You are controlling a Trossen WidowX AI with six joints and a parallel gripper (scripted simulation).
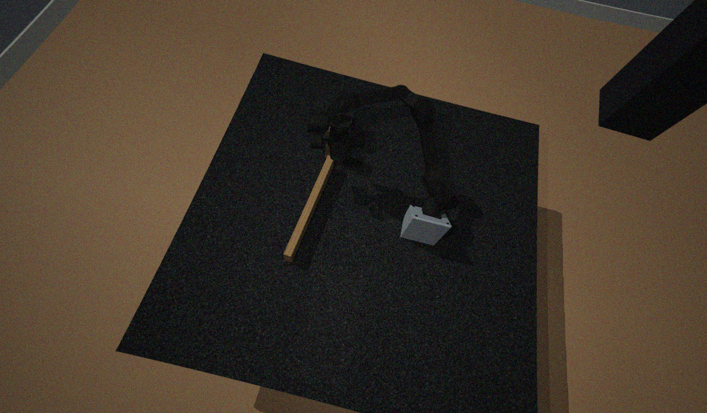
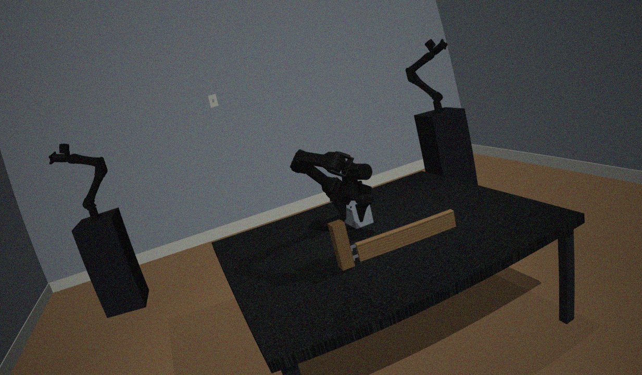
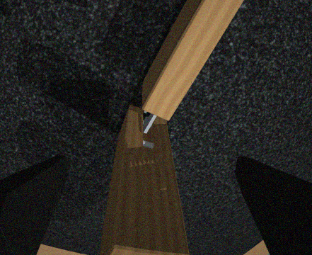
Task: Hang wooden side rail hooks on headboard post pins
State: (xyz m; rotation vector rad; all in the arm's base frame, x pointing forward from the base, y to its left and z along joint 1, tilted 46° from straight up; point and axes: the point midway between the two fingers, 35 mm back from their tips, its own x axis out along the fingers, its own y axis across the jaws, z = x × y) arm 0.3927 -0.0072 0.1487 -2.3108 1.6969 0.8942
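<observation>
Right now my gripper tip is 2 cm short of the wooden headboard post, 7 cm to the left of it and 8 cm above it.
</observation>
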